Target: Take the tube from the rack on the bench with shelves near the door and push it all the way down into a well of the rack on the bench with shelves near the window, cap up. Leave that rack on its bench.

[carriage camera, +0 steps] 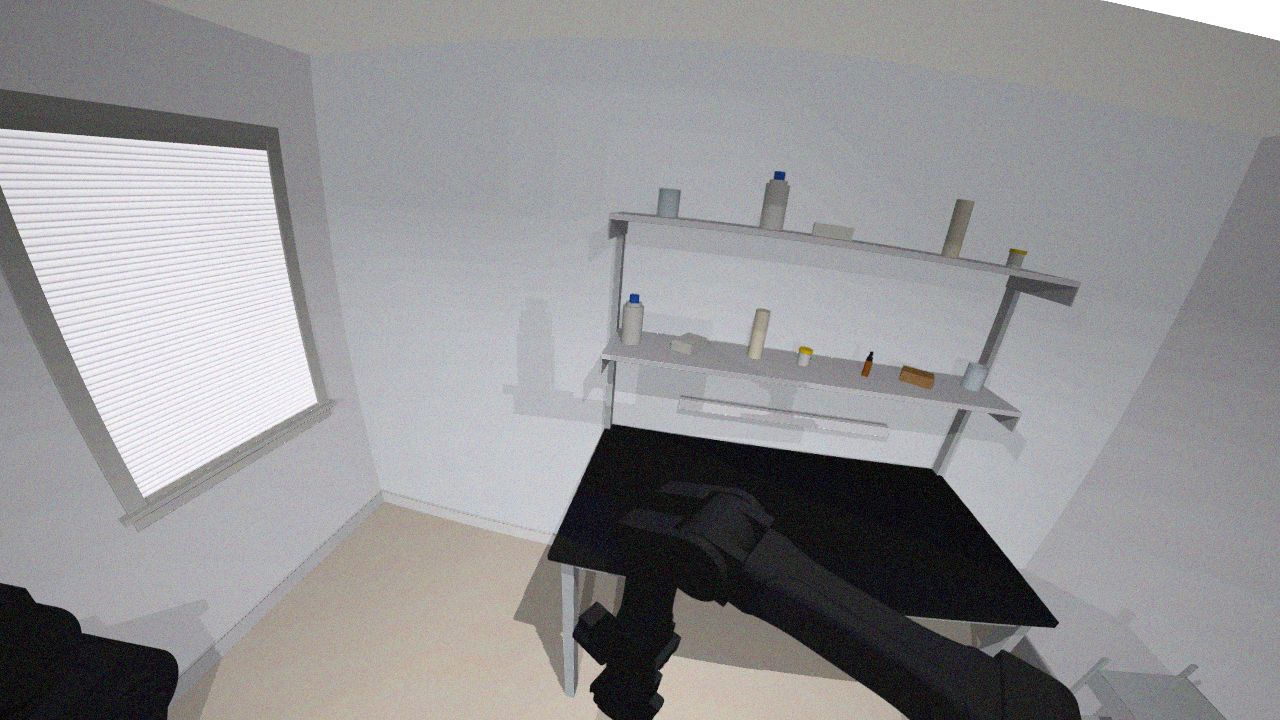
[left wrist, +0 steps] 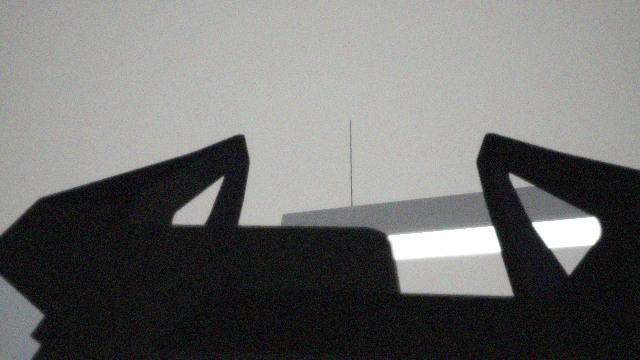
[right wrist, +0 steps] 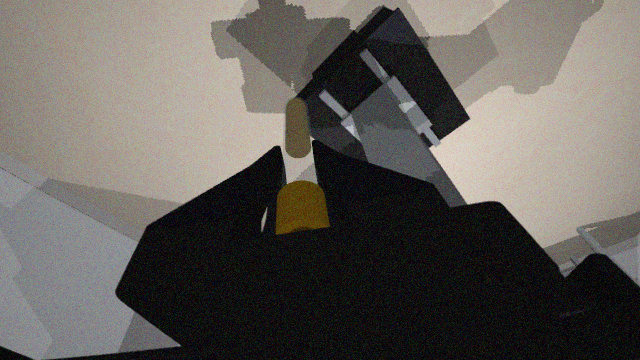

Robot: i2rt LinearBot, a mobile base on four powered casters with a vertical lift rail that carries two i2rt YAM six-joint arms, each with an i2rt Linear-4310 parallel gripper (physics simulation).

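Places are measured from the left arm's base along level axes (x ahead, y down, z left), in metres.
Pixels of known places: left gripper, between the fingertips: (left wrist: 361, 147); right gripper, between the fingertips: (right wrist: 298, 154).
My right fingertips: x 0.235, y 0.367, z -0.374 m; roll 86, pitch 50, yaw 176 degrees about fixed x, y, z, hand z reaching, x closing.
Ahead of a thing's pixels: the offset from my right fingertips to its top centre. "spot": to the spot under its first point. Level surfaces: height alone.
My right gripper (right wrist: 298, 154) is shut on the tube, pointing down above the floor. The tube @[dx -0.001, dy -0.048, dz +0.001 m] (right wrist: 297, 127) has a clear body with yellowish contents at its far end. Its yellow cap @[spot: dx +0.005, dy -0.043, dz -0.007 m] (right wrist: 302, 209) is nearest the palm. My left gripper (left wrist: 361, 147) is open and empty, with the ceiling behind it. In the carriage view, the black-topped bench with shelves @[dy +0.169 m] (carriage camera: 859, 510) stands ahead, right of the window. My right arm covers the left front part of its top. No rack shows in this view; the part of the bench behind the arm is hidden.
Two shelves (carriage camera: 895, 379) above the bench hold bottles, jars and small boxes. The window @[spot: dx +0.927, dy -0.408, dz +1.616 m] (carriage camera: 196, 295) is at the left. A grey cart (carriage camera: 1154, 694) shows partly at the lower right. A ceiling lamp (left wrist: 445, 242) shows behind the left gripper.
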